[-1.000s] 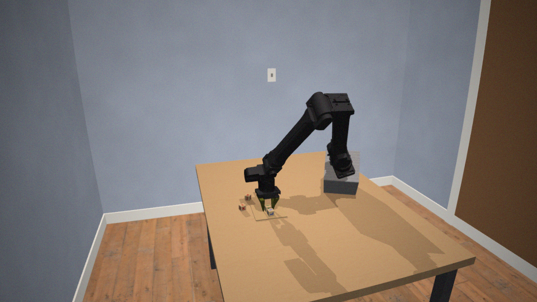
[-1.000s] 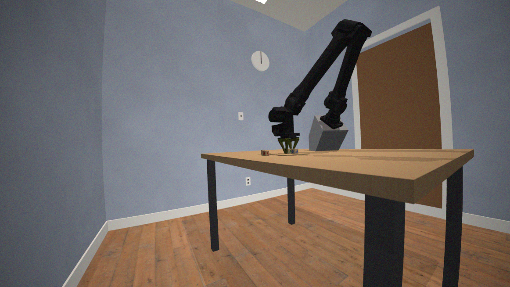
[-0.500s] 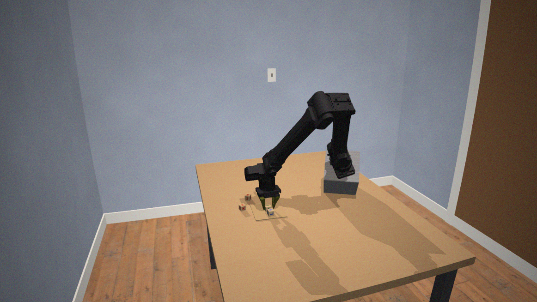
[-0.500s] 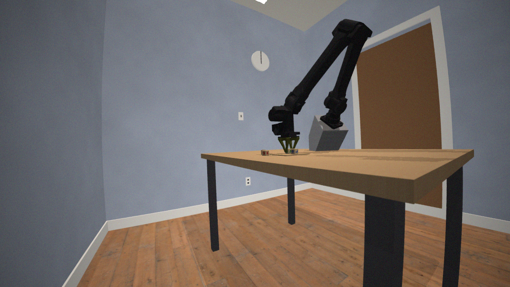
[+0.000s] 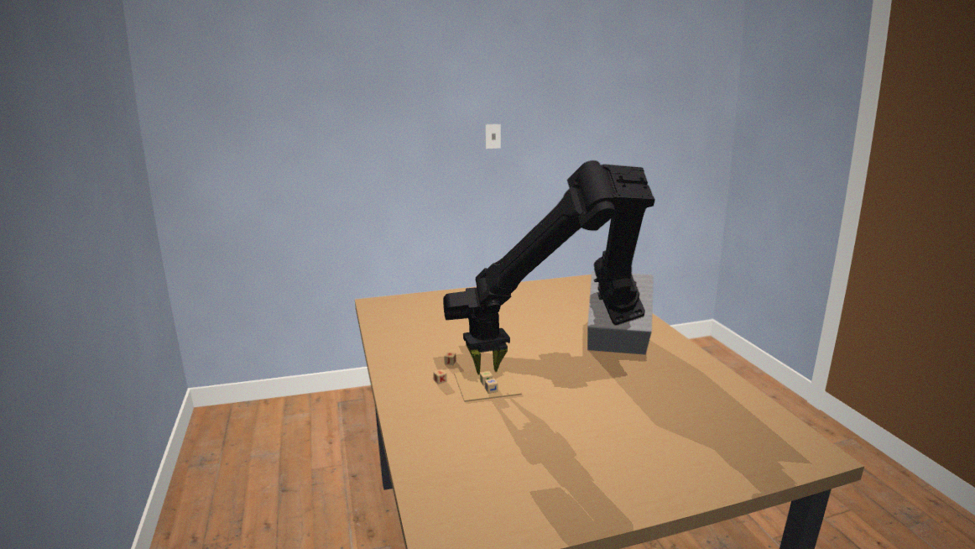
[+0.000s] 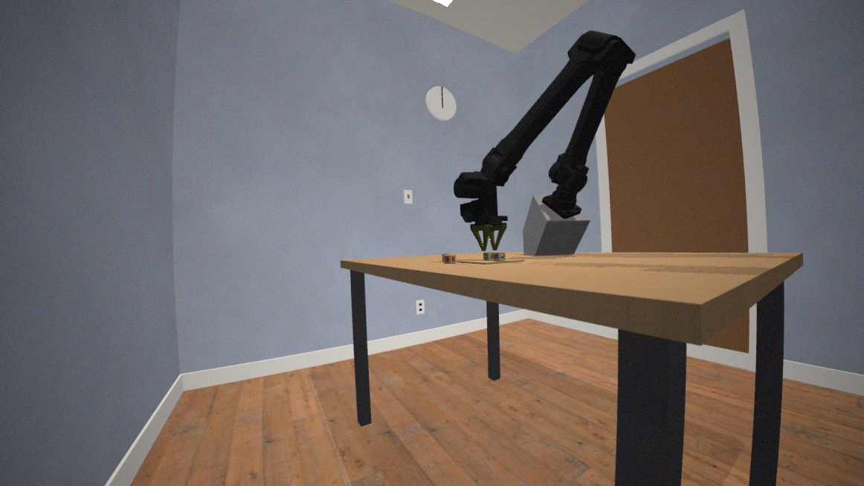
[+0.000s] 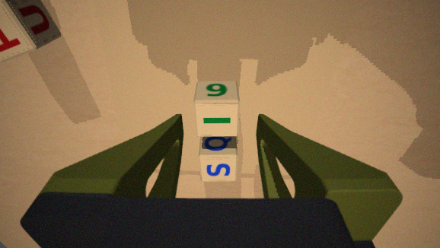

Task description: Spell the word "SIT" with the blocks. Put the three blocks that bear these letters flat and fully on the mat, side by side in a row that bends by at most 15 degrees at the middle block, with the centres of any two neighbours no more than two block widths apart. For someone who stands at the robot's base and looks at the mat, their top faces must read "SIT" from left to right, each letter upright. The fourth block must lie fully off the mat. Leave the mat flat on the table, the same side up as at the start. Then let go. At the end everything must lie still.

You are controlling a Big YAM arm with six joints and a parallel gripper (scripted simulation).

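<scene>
The green-lettered block lies 2 cm below my hand. The rest, counted from my hand: T block: 12 cm ahead, 3 cm to the right, 3 cm below; tan mat: 4 cm below.
</scene>
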